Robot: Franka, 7 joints.
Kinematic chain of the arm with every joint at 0, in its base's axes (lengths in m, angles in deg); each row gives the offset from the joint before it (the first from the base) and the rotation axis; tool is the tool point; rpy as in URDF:
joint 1: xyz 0 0 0.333 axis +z
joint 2: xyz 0 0 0 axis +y
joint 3: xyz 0 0 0.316 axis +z
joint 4: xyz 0.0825 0 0 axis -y
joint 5: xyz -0.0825 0 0.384 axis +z
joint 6: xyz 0 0 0 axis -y
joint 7: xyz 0.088 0 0 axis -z
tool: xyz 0 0 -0.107 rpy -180 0 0
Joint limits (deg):
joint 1: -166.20..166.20
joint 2: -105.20..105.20
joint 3: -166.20..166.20
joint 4: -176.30..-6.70
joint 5: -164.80..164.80
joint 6: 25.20..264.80
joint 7: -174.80..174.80
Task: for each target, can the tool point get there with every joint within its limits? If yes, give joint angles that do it. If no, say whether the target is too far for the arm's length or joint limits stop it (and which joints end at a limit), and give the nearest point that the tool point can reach.
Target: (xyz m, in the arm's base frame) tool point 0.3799 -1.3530 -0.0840
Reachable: no: too far | nearest point 0.2223 -0.7918 0.0890 | short by 0.608 m
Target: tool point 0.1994 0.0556 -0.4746
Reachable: no: joint limits stop it (at a limit: joint 2) | nearest point 0.2128 0.0593 -0.3571 | short by 0.118 m
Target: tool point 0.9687 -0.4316 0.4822
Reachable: no: too far | nearest point 0.7760 -0.3457 0.4525 | short by 0.213 m
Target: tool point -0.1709 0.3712 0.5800
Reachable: yes | joints 88.86 -32.92 19.53 -129.23 15.52 107.95 89.81
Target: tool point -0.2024 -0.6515 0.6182
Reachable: yes | joints 121.79 -51.12 87.57 -85.62 -40.23 204.60 -55.65
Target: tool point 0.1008 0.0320 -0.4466
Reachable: no: joint limits stop it (at a limit: joint 2) | nearest point 0.1300 0.0413 -0.3401 | short by 0.111 m
